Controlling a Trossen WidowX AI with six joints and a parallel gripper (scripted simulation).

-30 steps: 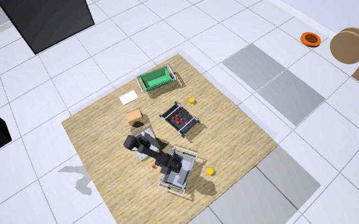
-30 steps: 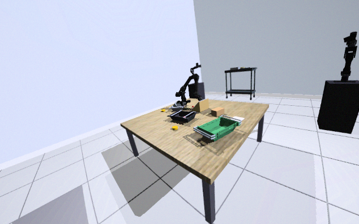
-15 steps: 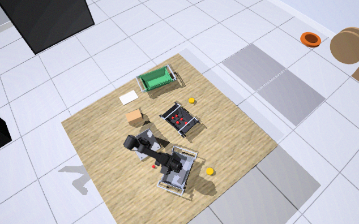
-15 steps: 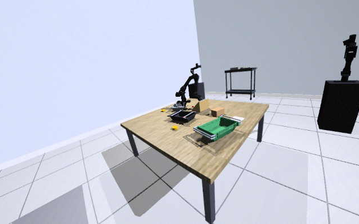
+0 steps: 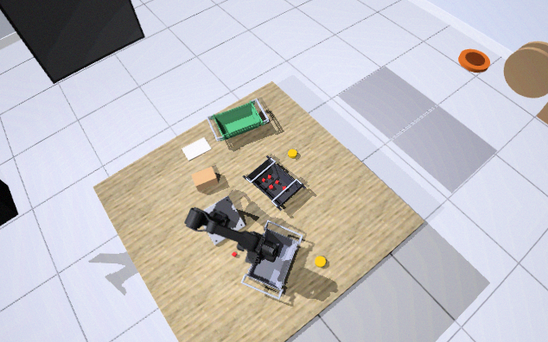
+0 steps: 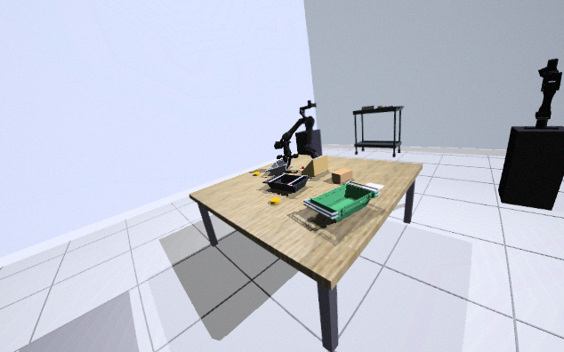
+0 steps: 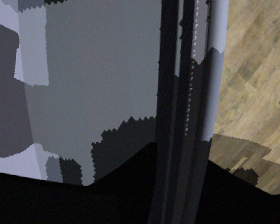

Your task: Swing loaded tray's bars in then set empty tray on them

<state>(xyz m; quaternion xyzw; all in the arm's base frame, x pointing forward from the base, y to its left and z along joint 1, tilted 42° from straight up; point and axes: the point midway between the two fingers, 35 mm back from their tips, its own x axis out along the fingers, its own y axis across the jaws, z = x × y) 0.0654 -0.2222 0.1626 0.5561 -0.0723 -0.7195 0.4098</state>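
Right now my gripper tip is 4 cm short of the grey tray, 6 cm to the left of it and 2 cm below it. Round my gripper tip: tan box 3 cm ahead, 53 cm to the left, 1 cm below; small red cube 9 cm behind, 9 cm to the left, 3 cm below; white card 11 cm ahead, 76 cm to the left, 4 cm below.
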